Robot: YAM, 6 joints.
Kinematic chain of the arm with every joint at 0, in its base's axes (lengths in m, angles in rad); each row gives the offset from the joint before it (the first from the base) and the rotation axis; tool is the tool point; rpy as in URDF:
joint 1: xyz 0 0 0.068 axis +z
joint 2: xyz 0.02 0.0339 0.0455 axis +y
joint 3: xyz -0.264 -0.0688 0 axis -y
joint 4: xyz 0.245 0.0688 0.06 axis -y
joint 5: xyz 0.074 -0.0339 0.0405 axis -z
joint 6: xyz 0.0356 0 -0.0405 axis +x
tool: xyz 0 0 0 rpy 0 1.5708 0
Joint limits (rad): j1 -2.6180..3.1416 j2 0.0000..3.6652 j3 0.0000..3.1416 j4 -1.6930..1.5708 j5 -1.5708..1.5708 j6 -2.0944..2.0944
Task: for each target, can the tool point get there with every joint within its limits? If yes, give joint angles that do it. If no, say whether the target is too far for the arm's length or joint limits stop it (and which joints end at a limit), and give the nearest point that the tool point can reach.
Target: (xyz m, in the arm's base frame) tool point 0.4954 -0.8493 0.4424
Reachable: no: too far | nearest point 0.3085 -0.5289 0.3157 | short by 0.392 m
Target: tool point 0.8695 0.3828 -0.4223
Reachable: no: too far | nearest point 0.5146 0.2266 -0.1989 | short by 0.447 m
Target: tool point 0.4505 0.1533 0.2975
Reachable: yes | joints 0.3716 1.9804 1.5943 0.1761 0.6219 -1.5182
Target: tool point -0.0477 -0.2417 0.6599
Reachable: yes | joints -1.6534 1.6569 2.4058 0.1031 0.8864 -0.6304
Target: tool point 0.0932 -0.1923 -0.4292
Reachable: no: joint limits stop it (at a limit: joint 2) | nearest point 0.0951 -0.1961 -0.3790 | short by 0.050 m
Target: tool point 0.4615 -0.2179 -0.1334
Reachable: yes | joints -0.3797 3.1342 2.1827 -0.2317 1.0761 -1.0056
